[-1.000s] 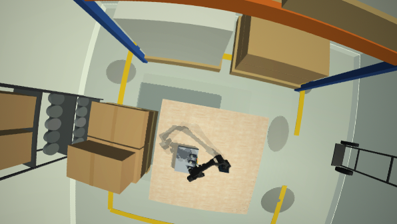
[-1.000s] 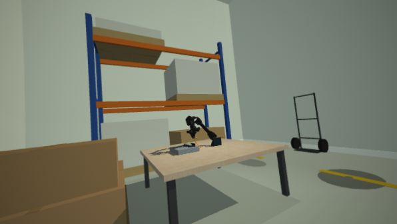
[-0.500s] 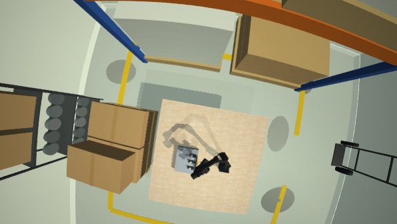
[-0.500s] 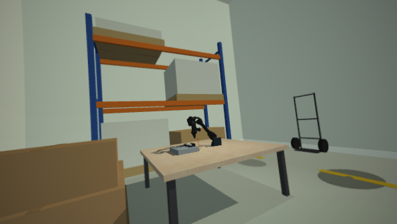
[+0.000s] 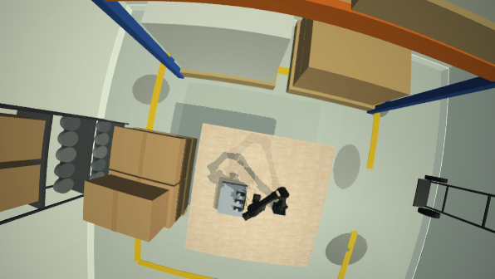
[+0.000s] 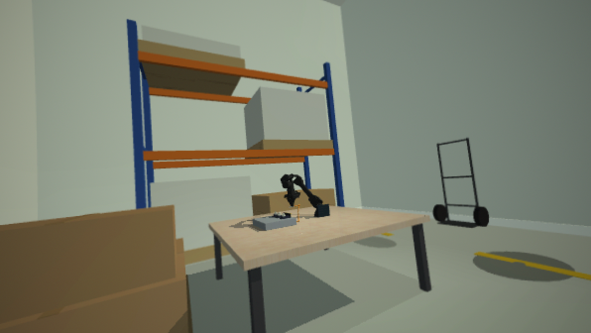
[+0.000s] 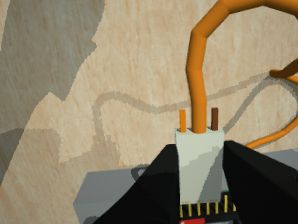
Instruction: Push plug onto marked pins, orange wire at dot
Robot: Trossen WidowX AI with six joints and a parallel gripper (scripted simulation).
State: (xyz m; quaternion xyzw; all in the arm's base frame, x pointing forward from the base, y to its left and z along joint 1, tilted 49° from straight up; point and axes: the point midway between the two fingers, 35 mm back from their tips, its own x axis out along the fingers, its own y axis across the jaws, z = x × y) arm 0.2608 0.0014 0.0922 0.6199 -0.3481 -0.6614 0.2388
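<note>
My gripper tip is now 80 mm short of the red band, 10 mm to the left of it and 40 mm above it. The rest, counted from my gripper tip: grey printed holder (240 mm ahead, 40 mm to the left, 90 mm below).
</note>
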